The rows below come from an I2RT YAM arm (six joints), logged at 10 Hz.
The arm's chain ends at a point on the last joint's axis. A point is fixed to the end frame.
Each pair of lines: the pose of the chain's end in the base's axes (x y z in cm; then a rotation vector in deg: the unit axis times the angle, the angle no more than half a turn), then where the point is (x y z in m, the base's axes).
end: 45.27, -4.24, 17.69, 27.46, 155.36, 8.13
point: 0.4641 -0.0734 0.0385
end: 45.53, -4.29, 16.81, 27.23, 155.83, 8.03
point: 0.4658 -0.0739 0.0296
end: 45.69, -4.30, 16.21, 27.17, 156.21, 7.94
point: 0.4665 -0.0741 0.0236
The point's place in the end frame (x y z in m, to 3 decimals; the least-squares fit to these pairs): 0.028 -0.048 0.131
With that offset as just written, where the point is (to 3 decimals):
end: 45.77, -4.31, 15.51, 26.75, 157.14, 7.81
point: 0.466 -0.074 0.016
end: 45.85, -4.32, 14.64, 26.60, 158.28, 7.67
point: 0.464 -0.074 0.008
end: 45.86, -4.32, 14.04, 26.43, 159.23, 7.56
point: 0.462 -0.074 0.002
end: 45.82, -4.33, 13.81, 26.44, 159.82, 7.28
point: 0.460 -0.075 -0.001
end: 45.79, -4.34, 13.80, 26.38, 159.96, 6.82
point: 0.459 -0.076 -0.001
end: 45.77, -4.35, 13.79, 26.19, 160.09, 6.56
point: 0.459 -0.076 -0.001
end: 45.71, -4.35, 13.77, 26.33, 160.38, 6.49
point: 0.458 -0.076 -0.001
